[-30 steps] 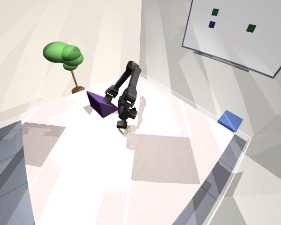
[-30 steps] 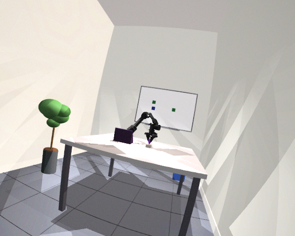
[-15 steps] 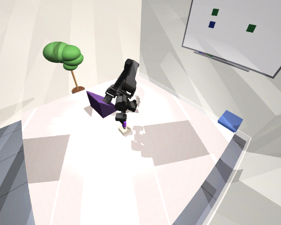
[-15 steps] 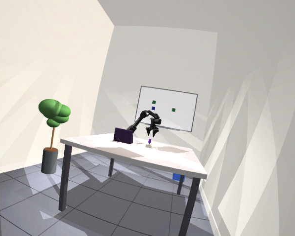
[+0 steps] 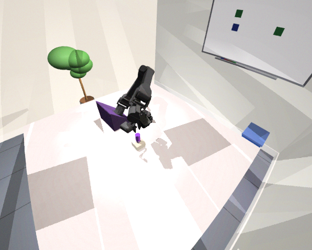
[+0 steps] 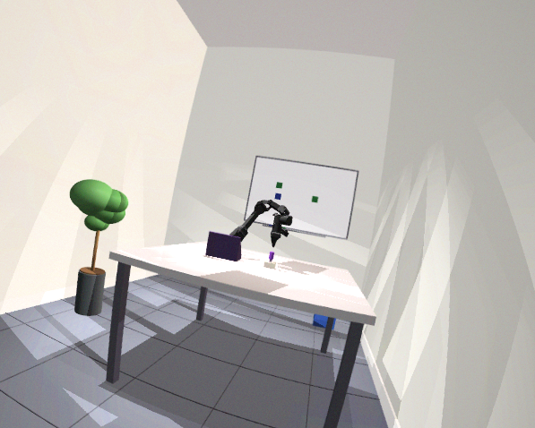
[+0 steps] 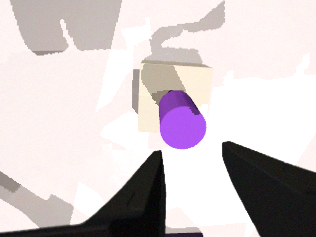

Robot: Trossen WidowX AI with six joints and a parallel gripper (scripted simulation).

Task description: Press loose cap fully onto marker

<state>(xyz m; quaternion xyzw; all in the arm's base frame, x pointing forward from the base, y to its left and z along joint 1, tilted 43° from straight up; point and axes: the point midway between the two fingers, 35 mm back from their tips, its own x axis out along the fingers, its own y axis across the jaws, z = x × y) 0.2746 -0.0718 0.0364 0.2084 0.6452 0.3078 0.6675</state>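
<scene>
Right now the purple cap is 60 mm below my gripper tip.
</scene>
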